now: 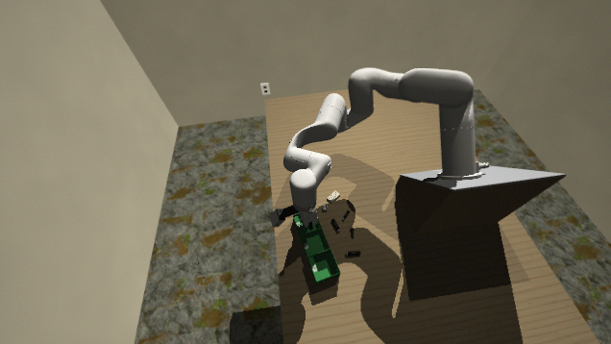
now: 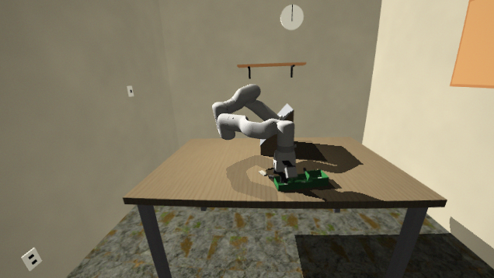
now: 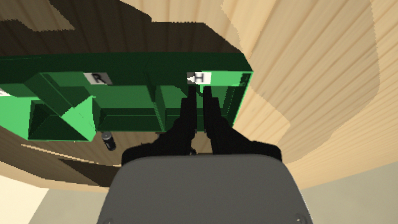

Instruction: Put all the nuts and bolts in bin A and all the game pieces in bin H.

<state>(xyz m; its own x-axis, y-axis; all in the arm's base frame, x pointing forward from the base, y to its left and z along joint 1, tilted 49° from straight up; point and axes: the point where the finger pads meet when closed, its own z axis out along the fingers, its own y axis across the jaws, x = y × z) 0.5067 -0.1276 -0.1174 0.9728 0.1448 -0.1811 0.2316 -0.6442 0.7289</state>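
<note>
Now: hand 8 cm to the right of the green bin, 2 cm past it and 1 cm above it. From my hand the other things lie so: dark bolt: 16 cm behind, 5 cm to the left, 3 cm below; small nut: 8 cm behind, 6 cm to the right, 3 cm below; white game piece: 12 cm behind, 10 cm to the right, 3 cm below.
</note>
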